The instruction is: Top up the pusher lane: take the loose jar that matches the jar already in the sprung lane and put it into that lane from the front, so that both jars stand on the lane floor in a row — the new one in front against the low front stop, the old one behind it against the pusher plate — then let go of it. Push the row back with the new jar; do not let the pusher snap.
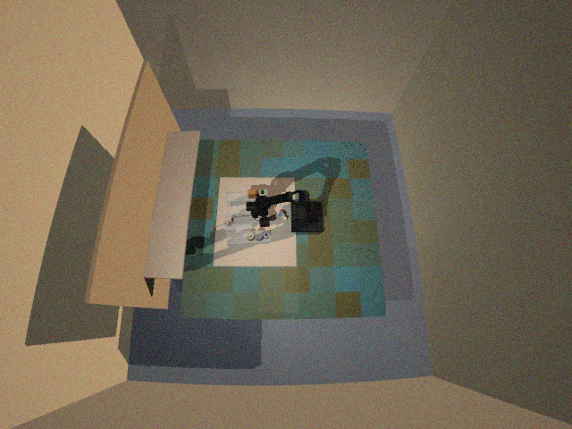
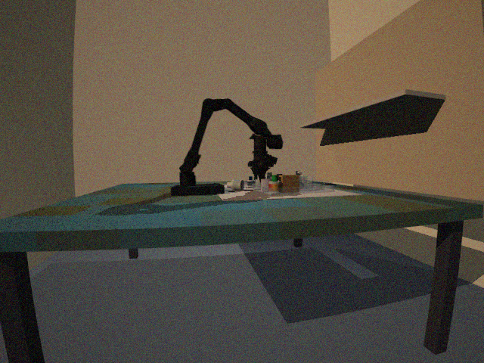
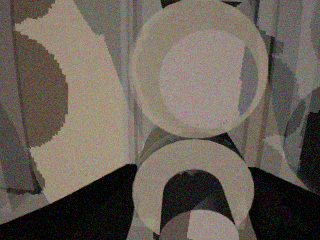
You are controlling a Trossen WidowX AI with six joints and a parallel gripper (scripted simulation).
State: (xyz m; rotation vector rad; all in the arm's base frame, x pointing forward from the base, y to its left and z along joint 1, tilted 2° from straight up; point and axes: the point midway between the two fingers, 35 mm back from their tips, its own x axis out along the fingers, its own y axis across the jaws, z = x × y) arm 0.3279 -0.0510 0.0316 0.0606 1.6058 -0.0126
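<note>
The white mat is 6 cm ahead of my gripper tip and 3 cm below it. Round my gripper tip: pusher lane 15 cm ahead, 2 cm to the left, 1 cm below; shelf 50 cm ahead, 33 cm above, 6 cm to the right; brown box 17 cm to the right, 6 cm ahead, 1 cm above.
</note>
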